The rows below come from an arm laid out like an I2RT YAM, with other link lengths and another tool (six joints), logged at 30 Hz.
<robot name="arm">
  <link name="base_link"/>
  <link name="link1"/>
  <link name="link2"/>
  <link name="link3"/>
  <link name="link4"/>
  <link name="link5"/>
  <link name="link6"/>
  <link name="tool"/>
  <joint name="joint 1" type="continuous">
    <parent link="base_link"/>
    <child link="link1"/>
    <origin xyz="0 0 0.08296" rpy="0 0 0"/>
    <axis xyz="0 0 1"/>
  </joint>
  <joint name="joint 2" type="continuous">
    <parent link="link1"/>
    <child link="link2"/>
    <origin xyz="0.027 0.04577 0.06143" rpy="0 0 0"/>
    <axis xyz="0 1 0"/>
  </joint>
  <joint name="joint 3" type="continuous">
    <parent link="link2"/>
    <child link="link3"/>
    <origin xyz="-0.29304 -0.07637 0" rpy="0 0 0"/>
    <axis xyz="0 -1 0"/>
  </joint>
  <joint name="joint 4" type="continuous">
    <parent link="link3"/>
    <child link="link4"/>
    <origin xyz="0.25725 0.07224 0.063" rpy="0 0 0"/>
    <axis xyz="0 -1 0"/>
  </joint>
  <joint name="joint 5" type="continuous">
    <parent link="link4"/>
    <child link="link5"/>
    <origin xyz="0.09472 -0.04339 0.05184" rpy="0 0 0"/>
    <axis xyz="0 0 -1"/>
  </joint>
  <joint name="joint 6" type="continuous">
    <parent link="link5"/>
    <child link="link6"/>
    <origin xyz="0.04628 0 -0.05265" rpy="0 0 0"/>
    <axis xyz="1 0 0"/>
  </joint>
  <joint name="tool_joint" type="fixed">
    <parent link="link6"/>
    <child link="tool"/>
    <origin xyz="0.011 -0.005 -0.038" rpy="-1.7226 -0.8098 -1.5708"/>
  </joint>
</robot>
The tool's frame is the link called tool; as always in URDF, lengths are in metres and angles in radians. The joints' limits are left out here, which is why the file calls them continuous.
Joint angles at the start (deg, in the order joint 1, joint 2, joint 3, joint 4, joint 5, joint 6):
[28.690 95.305 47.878 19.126 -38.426 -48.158]
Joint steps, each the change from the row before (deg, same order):
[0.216 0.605 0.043 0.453 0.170 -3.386]
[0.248 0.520 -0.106 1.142 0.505 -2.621]
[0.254 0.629 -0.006 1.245 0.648 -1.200]
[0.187 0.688 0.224 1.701 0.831 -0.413]
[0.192 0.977 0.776 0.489 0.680 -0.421]
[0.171 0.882 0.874 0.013 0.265 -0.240]
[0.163 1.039 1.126 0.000 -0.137 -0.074]
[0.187 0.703 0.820 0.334 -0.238 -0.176]
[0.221 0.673 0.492 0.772 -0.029 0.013]
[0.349 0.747 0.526 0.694 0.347 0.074]
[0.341 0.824 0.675 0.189 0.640 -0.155]
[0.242 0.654 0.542 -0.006 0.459 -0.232]
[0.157 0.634 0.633 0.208 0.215 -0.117]
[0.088 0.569 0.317 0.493 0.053 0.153]
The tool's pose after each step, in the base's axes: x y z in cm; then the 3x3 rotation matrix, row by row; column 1 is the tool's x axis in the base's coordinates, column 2 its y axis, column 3 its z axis. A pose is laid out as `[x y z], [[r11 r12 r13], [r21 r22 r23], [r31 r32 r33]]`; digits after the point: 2 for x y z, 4 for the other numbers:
[35.26 20.37 19.27], [[0.2942 0.8491 0.4388], [0.2864 -0.5163 0.8071], [0.9118 -0.1118 -0.3950]]
[35.51 20.57 19.23], [[0.2444 0.8604 0.4473], [0.3023 -0.5059 0.8079], [0.9213 -0.0622 -0.3837]]
[35.73 20.78 19.14], [[0.2159 0.8629 0.4570], [0.3083 -0.5044 0.8066], [0.9265 -0.0332 -0.3749]]
[36.10 21.03 19.23], [[0.1918 0.8599 0.4731], [0.3045 -0.5104 0.8042], [0.9330 -0.0102 -0.3597]]
[36.52 21.32 19.17], [[0.1808 0.8575 0.4817], [0.3078 -0.5145 0.8003], [0.9341 0.0036 -0.3570]]
[36.86 21.63 19.10], [[0.1763 0.8576 0.4831], [0.3108 -0.5142 0.7994], [0.9340 0.0093 -0.3572]]
[37.28 22.03 19.07], [[0.1728 0.8604 0.4795], [0.3106 -0.5095 0.8024], [0.9347 0.0103 -0.3553]]
[37.59 22.40 19.16], [[0.1622 0.8644 0.4760], [0.3078 -0.5026 0.8078], [0.9375 0.0154 -0.3476]]
[37.83 22.74 19.17], [[0.1529 0.8663 0.4755], [0.3033 -0.4990 0.8117], [0.9405 0.0201 -0.3391]]
[38.03 23.13 19.11], [[0.1460 0.8662 0.4778], [0.3010 -0.4990 0.8127], [0.9424 0.0251 -0.3336]]
[38.27 23.49 18.98], [[0.1420 0.8644 0.4823], [0.3048 -0.5017 0.8096], [0.9418 0.0320 -0.3347]]
[38.44 23.75 18.83], [[0.1393 0.8634 0.4848], [0.3095 -0.5030 0.8070], [0.9407 0.0377 -0.3373]]
[38.69 24.01 18.81], [[0.1339 0.8632 0.4867], [0.3096 -0.5030 0.8069], [0.9414 0.0426 -0.3346]]
[38.86 24.20 18.69], [[0.1326 0.8631 0.4874], [0.3069 -0.5033 0.8078], [0.9425 0.0424 -0.3316]]

